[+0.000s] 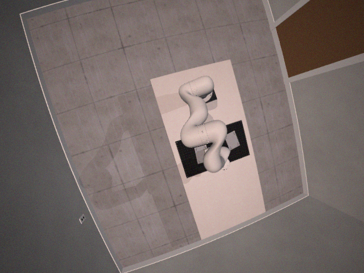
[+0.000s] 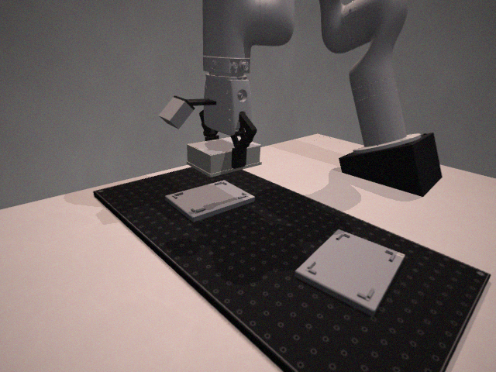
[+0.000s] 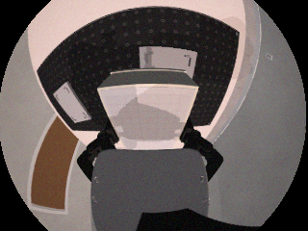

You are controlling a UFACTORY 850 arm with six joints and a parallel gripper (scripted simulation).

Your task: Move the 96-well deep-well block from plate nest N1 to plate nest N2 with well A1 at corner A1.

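The nest N2 is 11 cm below my hand and 4 cm to the right of it. From my hand the other things lie so: deep-well block (right at my hand); then nest N1 (29 cm to the left, 11 cm below, 2 cm ahead).
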